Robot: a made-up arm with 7 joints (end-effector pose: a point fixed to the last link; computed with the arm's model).
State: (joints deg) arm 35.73 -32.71 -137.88 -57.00 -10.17 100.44 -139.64
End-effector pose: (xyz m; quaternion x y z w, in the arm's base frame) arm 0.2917 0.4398 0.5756 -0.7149 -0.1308 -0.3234 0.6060
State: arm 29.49 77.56 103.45 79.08 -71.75 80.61 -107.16
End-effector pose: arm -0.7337 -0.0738 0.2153 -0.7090 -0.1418 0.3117 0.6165
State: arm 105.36 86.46 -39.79 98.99 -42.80 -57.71 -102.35
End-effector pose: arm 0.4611 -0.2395 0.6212 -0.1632 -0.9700 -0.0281 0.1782
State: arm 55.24 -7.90 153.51 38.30 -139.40 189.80 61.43
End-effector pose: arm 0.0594 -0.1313 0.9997 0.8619 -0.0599 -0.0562 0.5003
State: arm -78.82 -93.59 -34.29 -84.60 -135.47 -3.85 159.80
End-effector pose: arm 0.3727 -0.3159 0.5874 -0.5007 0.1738 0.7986 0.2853
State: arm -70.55 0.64 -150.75 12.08 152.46 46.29 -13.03
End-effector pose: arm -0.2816 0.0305 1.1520 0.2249 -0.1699 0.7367 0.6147
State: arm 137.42 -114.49 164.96 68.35 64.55 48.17 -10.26
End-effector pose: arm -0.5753 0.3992 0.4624 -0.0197 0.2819 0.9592 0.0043
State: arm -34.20 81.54 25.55 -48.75 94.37 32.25 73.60
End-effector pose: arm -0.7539 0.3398 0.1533 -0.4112 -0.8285 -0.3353 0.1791
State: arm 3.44 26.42 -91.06 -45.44 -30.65 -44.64 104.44
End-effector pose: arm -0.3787 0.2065 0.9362 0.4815 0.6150 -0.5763 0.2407
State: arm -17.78 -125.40 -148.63 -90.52 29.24 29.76 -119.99
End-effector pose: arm 0.1731 0.1554 -0.2281 -0.4973 0.8578 -0.1225 0.0427
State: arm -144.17 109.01 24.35 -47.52 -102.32 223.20 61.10
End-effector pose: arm 0.2509 0.3480 -0.1071 -0.1130 0.5539 -0.8143 0.1316
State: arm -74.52 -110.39 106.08 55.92 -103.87 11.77 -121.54
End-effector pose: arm 0.4698 -0.7027 0.2136 0.6441 0.7497 0.1328 0.0737
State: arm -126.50 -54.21 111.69 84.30 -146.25 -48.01 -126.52
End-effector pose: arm 0.0481 -0.4726 0.8674 -0.7488 -0.2414 0.6167 0.0281
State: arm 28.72 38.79 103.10 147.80 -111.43 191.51 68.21
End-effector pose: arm -0.3362 0.0192 0.4094 0.0678 -0.8679 0.4601 0.1747
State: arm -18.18 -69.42 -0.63 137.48 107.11 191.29 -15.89
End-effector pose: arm 0.2386 -0.0255 0.2195 0.4617 -0.3598 0.1309 0.8002
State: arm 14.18 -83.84 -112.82 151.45 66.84 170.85 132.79
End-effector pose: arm 0.1976 -0.1149 0.3574 -0.0244 -0.0247 0.9976 0.0592
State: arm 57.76 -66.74 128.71 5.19 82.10 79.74 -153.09
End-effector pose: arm 0.3405 0.6580 0.6604 -0.4594 0.0109 -0.4762 0.7498
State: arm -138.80 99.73 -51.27 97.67 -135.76 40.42 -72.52
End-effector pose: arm 0.1456 0.5579 0.6722 0.1638 -0.7037 -0.6913 0.0135
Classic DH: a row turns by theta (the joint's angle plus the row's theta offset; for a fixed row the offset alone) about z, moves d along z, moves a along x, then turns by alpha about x. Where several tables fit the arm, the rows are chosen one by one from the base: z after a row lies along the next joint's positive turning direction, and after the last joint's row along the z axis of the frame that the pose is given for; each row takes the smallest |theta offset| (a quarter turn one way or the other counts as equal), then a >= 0, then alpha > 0; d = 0 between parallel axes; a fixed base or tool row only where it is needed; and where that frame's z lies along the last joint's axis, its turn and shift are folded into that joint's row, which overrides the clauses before.
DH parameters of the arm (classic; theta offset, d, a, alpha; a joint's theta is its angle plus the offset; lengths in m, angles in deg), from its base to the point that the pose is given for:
joint 1: 0 0.302 0 90
joint 2: 0 0.053 0 -90
joint 3: 0 0.423 0.027 -90
joint 4: 0 0.072 -0.025 90
joint 5: 0 0.369 0 90
joint 6: 90 0.091 0.108 90
joint 7: 0 0.015 0 0

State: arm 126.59 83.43 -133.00 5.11 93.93 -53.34 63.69
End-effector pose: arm 0.7032 -0.5081 0.4403 -0.5394 0.0105 0.2433 0.8060
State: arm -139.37 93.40 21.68 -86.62 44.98 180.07 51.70
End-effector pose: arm 0.2522 0.4026 0.0603 -0.2060 -0.5701 0.2237 0.7632
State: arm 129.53 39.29 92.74 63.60 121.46 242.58 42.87
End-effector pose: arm 0.1404 -0.5490 0.5976 -0.6573 0.4115 0.3014 0.5548
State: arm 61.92 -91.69 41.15 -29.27 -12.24 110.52 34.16
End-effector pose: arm 0.5099 0.4731 0.4905 -0.4143 0.1693 -0.5672 0.6913
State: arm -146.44 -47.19 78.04 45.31 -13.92 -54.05 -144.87
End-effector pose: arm -0.3229 -0.5617 0.6850 -0.7596 -0.5399 -0.3496 0.0962
